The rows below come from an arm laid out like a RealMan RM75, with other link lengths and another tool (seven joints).
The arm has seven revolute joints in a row. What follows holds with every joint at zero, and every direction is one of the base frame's. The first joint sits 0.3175 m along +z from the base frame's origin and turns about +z. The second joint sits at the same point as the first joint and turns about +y. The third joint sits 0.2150 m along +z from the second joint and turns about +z. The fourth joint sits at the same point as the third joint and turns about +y. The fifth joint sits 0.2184 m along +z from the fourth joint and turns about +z. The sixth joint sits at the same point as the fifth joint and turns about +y. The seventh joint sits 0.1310 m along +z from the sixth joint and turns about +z. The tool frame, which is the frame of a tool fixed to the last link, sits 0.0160 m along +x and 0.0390 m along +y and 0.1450 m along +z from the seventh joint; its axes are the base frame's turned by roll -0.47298, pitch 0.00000 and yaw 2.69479 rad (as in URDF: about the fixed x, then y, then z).
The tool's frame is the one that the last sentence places.
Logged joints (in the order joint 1, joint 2, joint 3, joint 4, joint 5, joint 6, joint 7), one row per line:
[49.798 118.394 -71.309 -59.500 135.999 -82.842 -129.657]
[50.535 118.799 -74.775 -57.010 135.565 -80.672 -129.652]
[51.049 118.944 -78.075 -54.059 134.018 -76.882 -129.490]
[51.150 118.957 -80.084 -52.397 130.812 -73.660 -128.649]
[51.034 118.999 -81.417 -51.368 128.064 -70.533 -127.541]
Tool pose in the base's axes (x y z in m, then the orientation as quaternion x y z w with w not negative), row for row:
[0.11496 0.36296 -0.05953 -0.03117 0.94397 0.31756 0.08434]
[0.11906 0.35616 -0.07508 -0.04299 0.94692 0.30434 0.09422]
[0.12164 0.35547 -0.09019 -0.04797 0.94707 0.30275 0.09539]
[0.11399 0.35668 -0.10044 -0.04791 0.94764 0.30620 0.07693]
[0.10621 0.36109 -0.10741 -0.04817 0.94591 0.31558 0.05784]
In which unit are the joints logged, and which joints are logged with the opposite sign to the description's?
The joints are logged in degrees. Opposite sign: joint 5, joint 7.
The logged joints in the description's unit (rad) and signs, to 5 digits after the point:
[0.86914 2.06637 -1.24458 -1.03847 -2.37363 -1.44587 2.26294]
[0.88200 2.07343 -1.30507 -0.99501 -2.36606 -1.40799 2.26285]
[0.89097 2.07596 -1.36267 -0.94351 -2.33906 -1.34184 2.26003]
[0.89274 2.07619 -1.39773 -0.91450 -2.28310 -1.28561 2.24535]
[0.89071 2.07692 -1.42099 -0.89654 -2.23514 -1.23103 2.22601]

